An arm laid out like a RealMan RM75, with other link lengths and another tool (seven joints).
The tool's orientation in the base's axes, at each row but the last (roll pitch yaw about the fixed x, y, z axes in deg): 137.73, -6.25, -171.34; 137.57, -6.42, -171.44; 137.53, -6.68, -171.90; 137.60, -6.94, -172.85; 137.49, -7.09, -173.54; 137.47, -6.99, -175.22; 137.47, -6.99, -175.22; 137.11, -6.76, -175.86
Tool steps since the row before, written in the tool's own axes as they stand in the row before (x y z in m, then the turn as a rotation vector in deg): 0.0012, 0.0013, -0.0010, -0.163, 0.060, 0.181; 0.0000, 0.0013, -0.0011, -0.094, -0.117, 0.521; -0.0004, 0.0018, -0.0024, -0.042, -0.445, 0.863; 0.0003, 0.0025, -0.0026, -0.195, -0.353, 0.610; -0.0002, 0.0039, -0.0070, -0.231, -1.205, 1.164; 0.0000, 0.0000, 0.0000, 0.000, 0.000, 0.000; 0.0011, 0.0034, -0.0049, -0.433, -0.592, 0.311; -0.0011, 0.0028, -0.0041, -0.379, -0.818, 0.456
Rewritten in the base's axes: -0.0010, 0.0001, 0.0017, 0.125, 0.187, -0.111; 0.0002, 0.0002, 0.0017, 0.002, 0.268, -0.471; 0.0008, -0.0002, 0.0029, -0.102, 0.242, -0.936; 0.0001, 0.0001, 0.0036, 0.091, 0.163, -0.707; 0.0014, -0.0017, 0.0077, 0.034, -0.099, -1.688; 0.0000, 0.0000, 0.0000, 0.000, 0.000, 0.000; -0.0003, -0.0008, 0.0060, 0.371, -0.196, -0.677; 0.0017, -0.0006, 0.0047, 0.292, -0.269, -0.929
